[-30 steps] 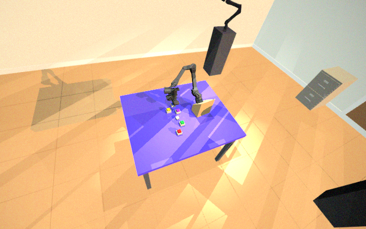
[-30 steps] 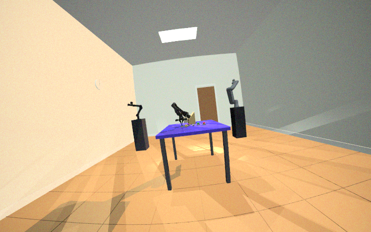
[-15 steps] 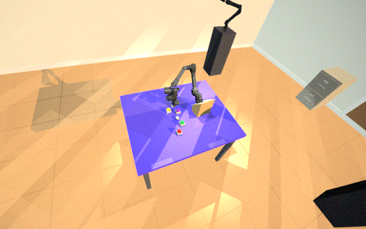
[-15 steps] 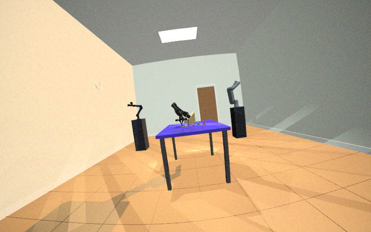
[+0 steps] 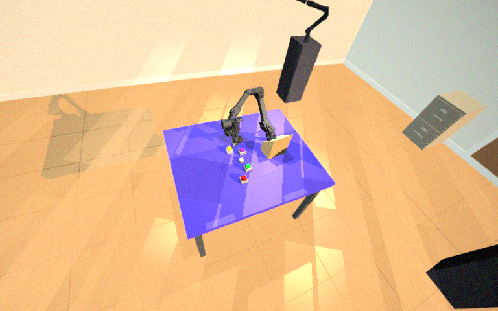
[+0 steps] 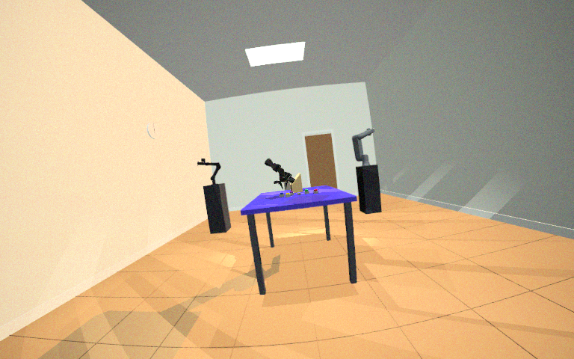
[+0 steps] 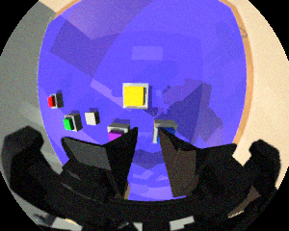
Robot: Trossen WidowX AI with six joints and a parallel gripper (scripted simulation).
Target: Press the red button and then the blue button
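My gripper tip is now 40 mm short of the yellow button, 40 mm above it and 30 mm to the right of it. Also, from my gripper tip: small white block: 140 mm to the left, 60 mm below, 10 mm behind; then blue button: 40 mm to the right, 40 mm below, 30 mm behind; then purple button: 70 mm to the left, 50 mm behind, 40 mm below.
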